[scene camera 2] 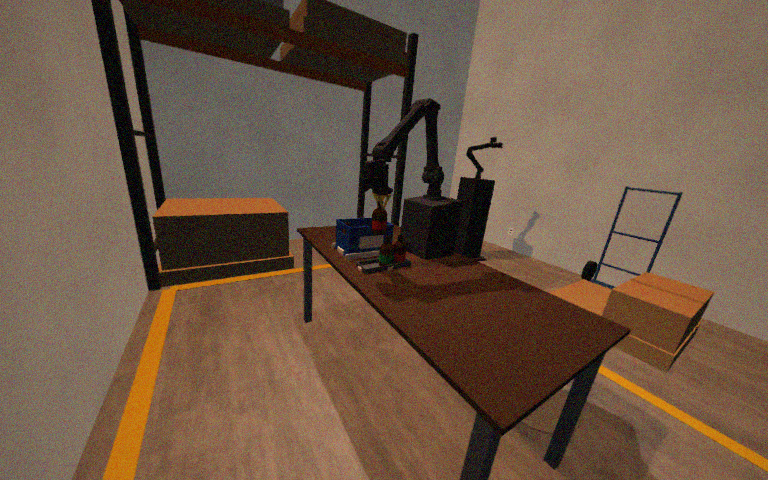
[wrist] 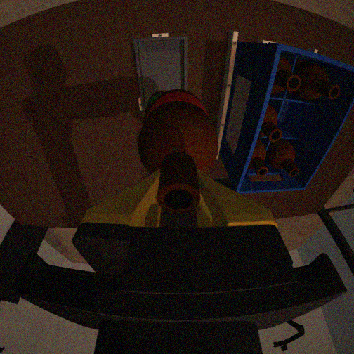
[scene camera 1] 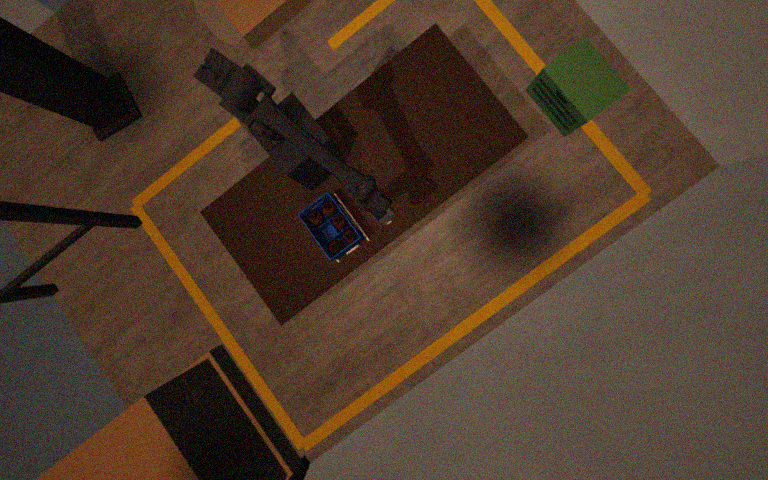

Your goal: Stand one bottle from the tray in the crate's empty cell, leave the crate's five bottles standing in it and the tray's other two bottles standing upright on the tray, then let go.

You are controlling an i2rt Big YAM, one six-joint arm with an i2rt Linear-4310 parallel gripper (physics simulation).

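Frame: origin at the arm's base, x up, y left, z back, level; metres.
Seen in the pictures: gripper, fingertip midpoint: (scene camera 2: 381, 208); arm's base, link origin: (scene camera 2: 433, 198).
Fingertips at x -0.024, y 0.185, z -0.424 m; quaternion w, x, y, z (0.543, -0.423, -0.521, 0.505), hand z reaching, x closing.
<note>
Offsets run from my fingertips to a thing's top centre. "spot": to the spot under its first point. Level surfaces: height alone.
My gripper (scene camera 1: 385, 217) (scene camera 2: 381, 202) (wrist: 178, 175) is shut on the neck of a brown bottle with a red band @(dx +0.034, dy -0.001, dz -0.006 m) (scene camera 2: 378, 218) (wrist: 176, 137), which hangs upright above the tray's crate side. The blue crate @(dx -0.125, dy -0.224, dz +0.005 m) (scene camera 1: 315, 237) (scene camera 2: 346, 237) (wrist: 257, 100) stands beside it, to the right in the wrist view. Five brown bottles stand in the crate; the middle cell of the row farther from my gripper is empty. The grey tray @(spot: dx -0.275, dy +0.079, dz -0.078 m) (scene camera 2: 368, 268) (wrist: 185, 60) bears a green-banded bottle @(dx -0.141, dy +0.013, dz +0.044 m) (scene camera 2: 386, 255) and a red-banded bottle @(dx -0.141, dy +0.002, dz +0.119 m) (scene camera 2: 399, 250), both upright. The held bottle mostly hides them in the wrist view.
A pale strip (wrist: 229, 90) runs along the crate's near side, between crate and tray. The brown table @(dx -0.301 m) (scene camera 1: 475, 124) (scene camera 2: 509, 339) carries everything. My arm's dark pedestal (scene camera 2: 428, 229) and a taller dark pillar (scene camera 2: 474, 217) stand behind the tray.
</note>
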